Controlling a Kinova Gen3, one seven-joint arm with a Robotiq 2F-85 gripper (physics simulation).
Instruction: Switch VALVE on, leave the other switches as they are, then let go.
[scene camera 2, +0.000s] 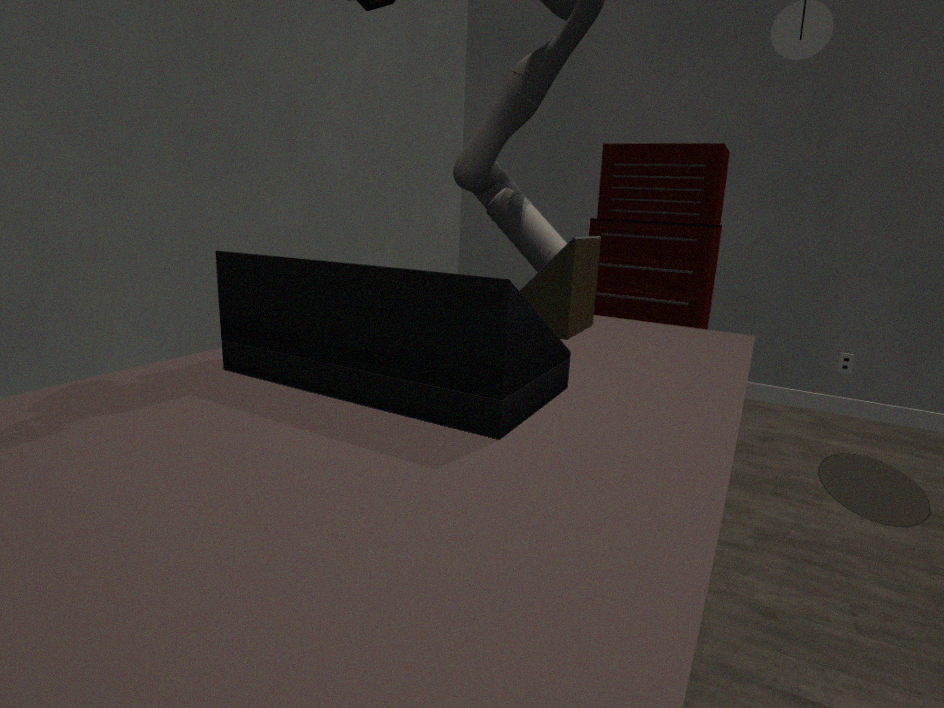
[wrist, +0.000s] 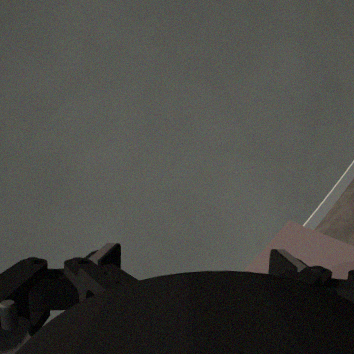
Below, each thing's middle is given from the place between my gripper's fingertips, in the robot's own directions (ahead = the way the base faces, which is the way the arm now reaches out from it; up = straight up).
Scene:
Right now my hand is 30 mm past the dark switch panel (scene camera 2: 470, 352), 40 mm to the right of it and 510 mm above it.

